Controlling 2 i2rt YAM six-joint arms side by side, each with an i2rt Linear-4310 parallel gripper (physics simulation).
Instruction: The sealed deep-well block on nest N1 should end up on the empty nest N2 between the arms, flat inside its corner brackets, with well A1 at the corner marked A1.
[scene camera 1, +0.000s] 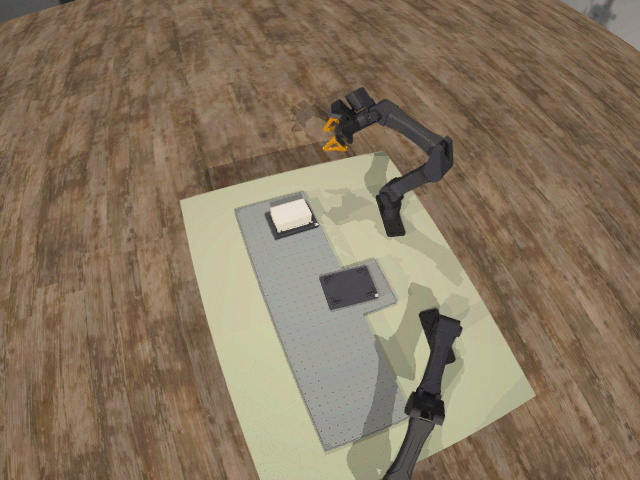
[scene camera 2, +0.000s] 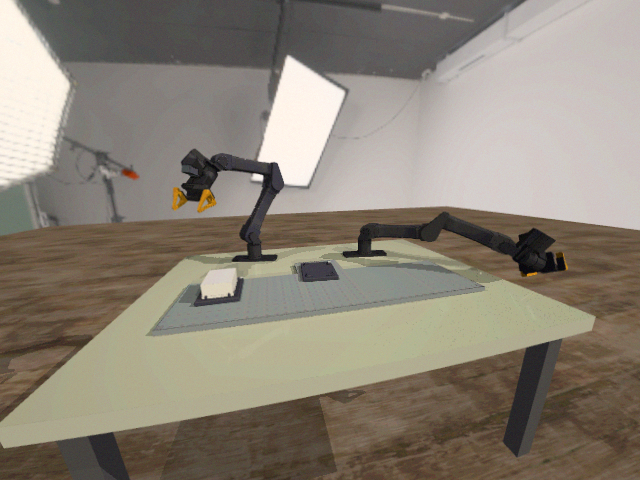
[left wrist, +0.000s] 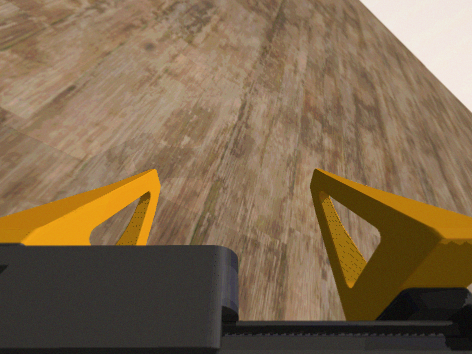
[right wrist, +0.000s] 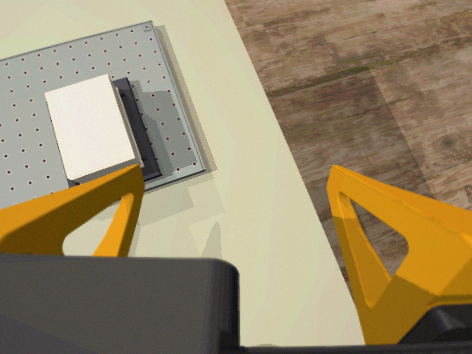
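Seen in the pictures: left gripper, between the fingertips: (scene camera 2: 551, 270) (left wrist: 235, 177); right gripper, between the fingertips: (scene camera 1: 323, 140) (scene camera 2: 185, 210) (right wrist: 235, 175); left arm's base, origin of its link: (scene camera 1: 436, 337) (scene camera 2: 364, 254); right arm's base, origin of its link: (scene camera 1: 390, 215) (scene camera 2: 255, 259).
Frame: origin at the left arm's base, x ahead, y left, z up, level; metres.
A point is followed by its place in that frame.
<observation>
The white deep-well block (scene camera 1: 292, 214) {x 0.370, y -0.528, z 0.067 m} (scene camera 2: 219, 283) {x 0.431, y -0.524, z 0.066 m} (right wrist: 90, 127) {x 0.367, y -0.545, z 0.067 m} sits upright on the dark nest N1 (scene camera 1: 295, 230) {x 0.366, y -0.489, z 0.025 m} (scene camera 2: 222, 301) {x 0.449, y -0.515, z 0.019 m} (right wrist: 139, 131) {x 0.370, y -0.597, z 0.025 m}. The dark nest N2 (scene camera 1: 348, 288) {x 0.243, y -0.228, z 0.024 m} (scene camera 2: 318, 271) {x 0.261, y -0.234, z 0.025 m} is empty, with corner brackets and a small pale mark at one corner in scene camera 1. The A1 lettering cannot be read. My right gripper (scene camera 1: 325, 139) {x 0.233, y -0.686, z 0.257 m} (scene camera 2: 187, 209) {x 0.233, y -0.686, z 0.257 m} (right wrist: 235, 175) {x 0.233, y -0.686, z 0.257 m} is open and empty, high above and off to the side of the block. My left gripper (scene camera 2: 546, 268) {x 0.301, y 0.659, z -0.002 m} (left wrist: 235, 177) {x 0.301, y 0.659, z -0.002 m} is open and empty, out past the table's right side in scene camera 2, far from both nests.
Both nests stand on a grey perforated plate (scene camera 1: 310, 330) {x 0.391, y -0.111, z 0.012 m} (scene camera 2: 392, 284) {x 0.378, y -0.002, z 0.013 m} (right wrist: 30, 75) {x 0.497, y -0.441, z 0.013 m} on the pale green table (scene camera 1: 222, 310) {x 0.654, y -0.233, z 0.000 m} (scene camera 2: 330, 361) {x 0.681, y -0.235, z 0.000 m} (right wrist: 250, 200) {x 0.244, y -0.737, z 0.000 m}. Both arm bases are bolted behind the plate in scene camera 2, and N2 lies between them.
</observation>
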